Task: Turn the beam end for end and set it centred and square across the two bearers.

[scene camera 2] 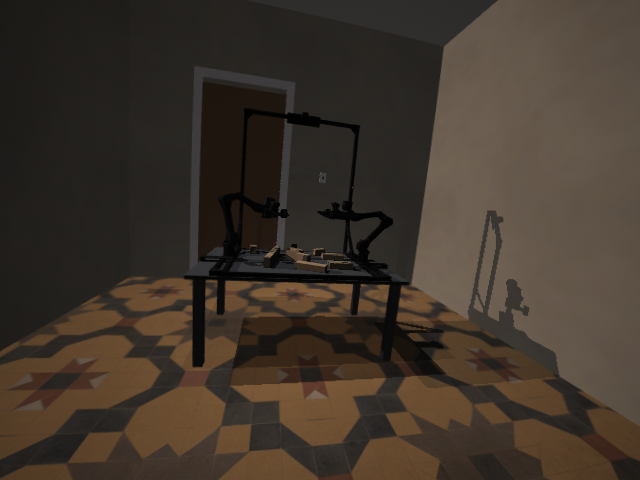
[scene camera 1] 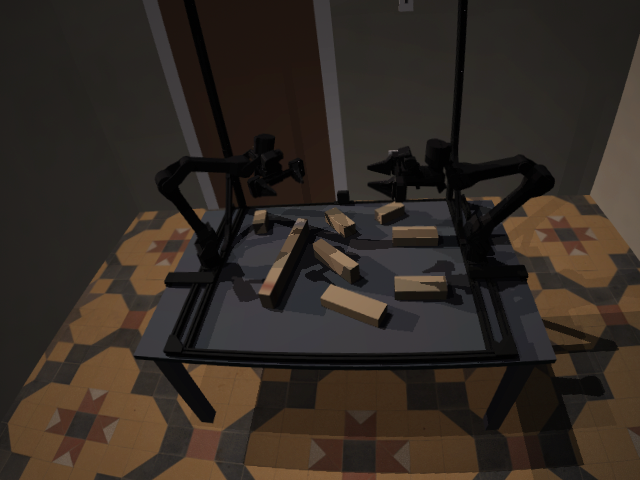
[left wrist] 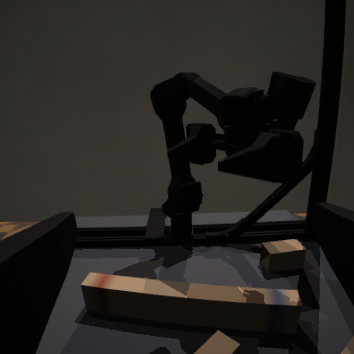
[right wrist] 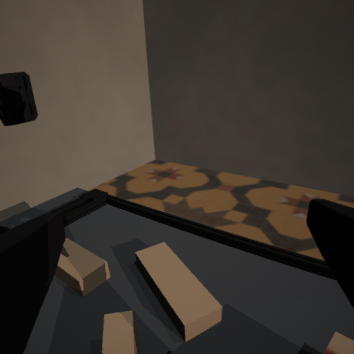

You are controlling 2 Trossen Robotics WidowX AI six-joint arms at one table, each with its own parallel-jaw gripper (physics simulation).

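Where they show: left gripper, fingertip midpoint: (scene camera 2: 318,212) (scene camera 1: 367,175) (left wrist: 196,219); right gripper, fingertip midpoint: (scene camera 2: 283,214) (scene camera 1: 289,188) (left wrist: 190,159) (right wrist: 187,217); left arm's base, link origin: (scene camera 2: 362,261) (scene camera 1: 475,257); right arm's base, link origin: (scene camera 2: 228,255) (scene camera 1: 211,263) (left wrist: 181,231).
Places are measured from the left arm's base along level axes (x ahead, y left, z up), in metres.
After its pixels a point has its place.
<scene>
The long wooden beam (scene camera 1: 284,260) @[x 0.630, y 0.036, z 0.044 m] (scene camera 2: 271,256) @[x 0.644, y 0.134, z 0.038 m] (left wrist: 190,300) @[x 0.613, y -0.009, z 0.038 m] lies on the table left of centre, slanting away from the front. Its red-banded end is nearer the front, its blue-banded end at the back; part shows in the right wrist view (right wrist: 341,344) @[x 0.661, y 0.173, z 0.044 m]. Two parallel blocks at the right, apparently the bearers, are a rear one (scene camera 1: 415,236) @[x 0.194, y -0.096, z 0.019 m] (scene camera 2: 332,256) @[x 0.201, y -0.089, z 0.008 m] and a front one (scene camera 1: 420,287) @[x 0.202, y 0.143, z 0.019 m] (scene camera 2: 339,265) @[x 0.213, y 0.158, z 0.005 m] (right wrist: 82,267) @[x 0.255, y 0.119, z 0.019 m]. My left gripper (scene camera 1: 368,176) @[x 0.350, y 0.002, z 0.325 m] (scene camera 2: 318,212) @[x 0.350, y 0.002, z 0.325 m] is open and empty, high above the back right. My right gripper (scene camera 1: 287,187) @[x 0.578, y -0.009, z 0.289 m] (left wrist: 190,159) @[x 0.578, y -0.009, z 0.289 m] is open, empty and turned, high above the back left.
Loose blocks lie between beam and bearers: one in the middle (scene camera 1: 336,259) @[x 0.459, y 0.037, z 0.044 m] (right wrist: 119,332) @[x 0.426, y 0.052, z 0.044 m], one in front (scene camera 1: 354,304) @[x 0.399, y 0.204, z 0.019 m] (right wrist: 177,290) @[x 0.430, y 0.169, z 0.019 m], one behind (scene camera 1: 340,222) @[x 0.458, y -0.178, z 0.028 m]. Others lie at back right (scene camera 1: 390,212) @[x 0.273, y -0.238, z 0.021 m] and back left (scene camera 1: 261,222) @[x 0.760, y -0.192, z 0.031 m] (left wrist: 283,255) @[x 0.751, y -0.222, z 0.021 m]. Black rails (scene camera 1: 330,355) @[x 0.459, y 0.367, z -0.001 m] edge the table.
</scene>
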